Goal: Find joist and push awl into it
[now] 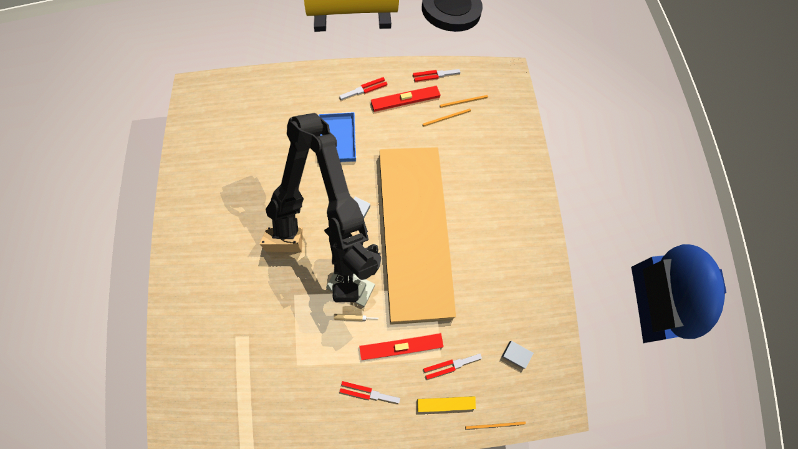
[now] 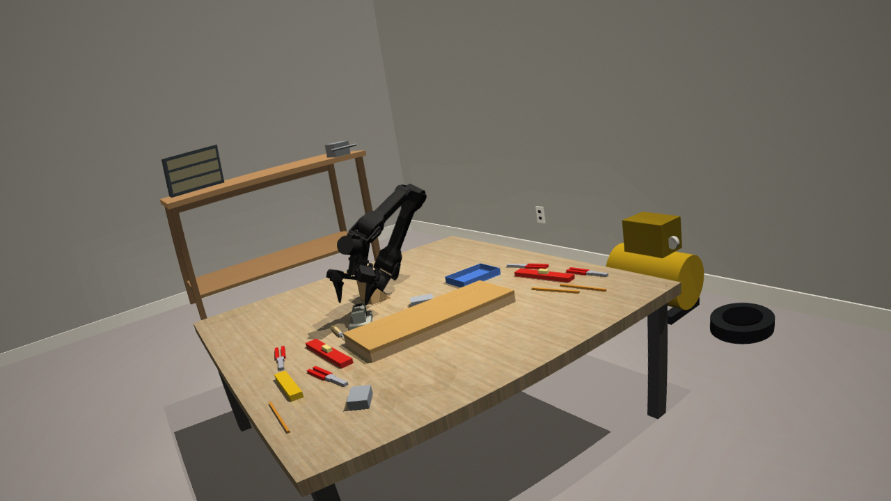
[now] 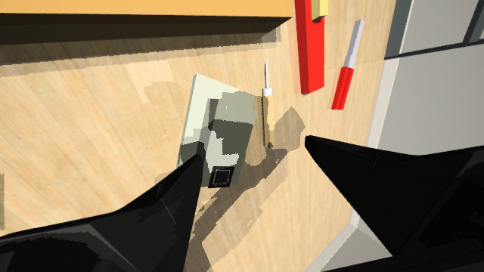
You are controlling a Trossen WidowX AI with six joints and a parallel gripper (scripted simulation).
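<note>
My gripper tip is 30 mm above the stud finder, 20 mm to the right of it and 20 mm past it. Round my gripper tip: yellow block (310 mm to the right, 280 mm ahead, 70 mm below); then awl (70 mm to the right, 70 mm below, 30 mm ahead); then blue tray (490 mm to the left, 70 mm behind, 60 mm below).
</note>
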